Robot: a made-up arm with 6 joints.
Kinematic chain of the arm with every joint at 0, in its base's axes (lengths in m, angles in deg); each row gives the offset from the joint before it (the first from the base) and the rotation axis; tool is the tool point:
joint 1: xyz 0 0 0.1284 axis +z
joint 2: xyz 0 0 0 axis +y
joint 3: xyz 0 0 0.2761 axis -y
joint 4: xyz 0 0 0 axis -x
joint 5: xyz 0.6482 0 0 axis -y
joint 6: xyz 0 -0.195 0 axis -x
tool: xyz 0 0 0
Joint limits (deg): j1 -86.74..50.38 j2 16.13..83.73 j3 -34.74..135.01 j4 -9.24..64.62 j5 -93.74..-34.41 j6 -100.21..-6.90
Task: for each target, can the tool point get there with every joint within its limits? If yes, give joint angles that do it. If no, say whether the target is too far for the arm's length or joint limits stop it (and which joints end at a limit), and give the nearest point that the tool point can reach.
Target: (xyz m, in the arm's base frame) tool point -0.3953 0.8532 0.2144
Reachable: no: joint limits stop it (at a limit: joint 2, joint 3, joint 4) | nearest point -0.1679 0.3625 0.8761 | short by 0.855 m
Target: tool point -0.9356 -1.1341 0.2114
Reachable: no: too far | nearest point -0.1423 -0.9309 0.2010 | short by 0.819 m
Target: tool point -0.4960 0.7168 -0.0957
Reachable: no: joint limits stop it (at a limit: joint 1, joint 2, joint 3, joint 4) | nearest point -0.1957 0.0510 -0.3963 | short by 0.790 m
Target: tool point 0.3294 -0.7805 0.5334
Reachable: yes | joints -56.73 76.43 96.90 38.43 -66.15 -92.10
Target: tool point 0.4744 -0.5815 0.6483
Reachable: yes | joints -35.94 77.98 120.62 9.37 -48.93 -23.27
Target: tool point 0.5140 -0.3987 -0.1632
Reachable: yes | joints -22.26 44.27 -11.84 26.64 -83.10 -50.01
